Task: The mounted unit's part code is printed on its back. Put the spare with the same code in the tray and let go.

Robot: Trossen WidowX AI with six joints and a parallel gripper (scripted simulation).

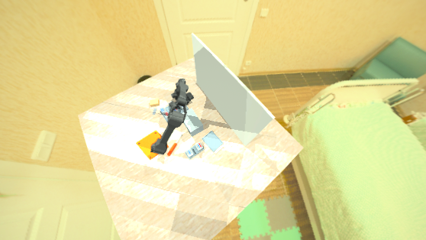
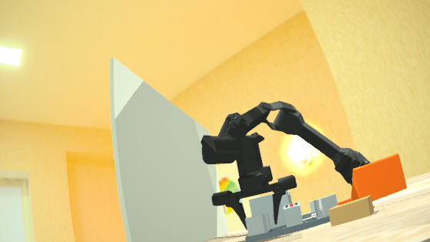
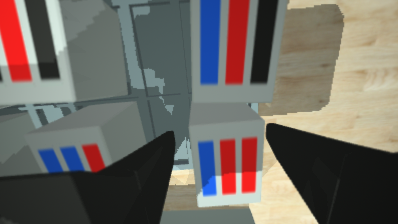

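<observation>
Right now the grey mounted unit is 30 mm behind my gripper tip, 160 mm to the right of it and 30 mm above it. Round my gripper tip: striped spare (100 mm behind, 340 mm to the right, 20 mm above); then tan block (160 mm behind, 190 mm to the left, 10 mm below).
</observation>
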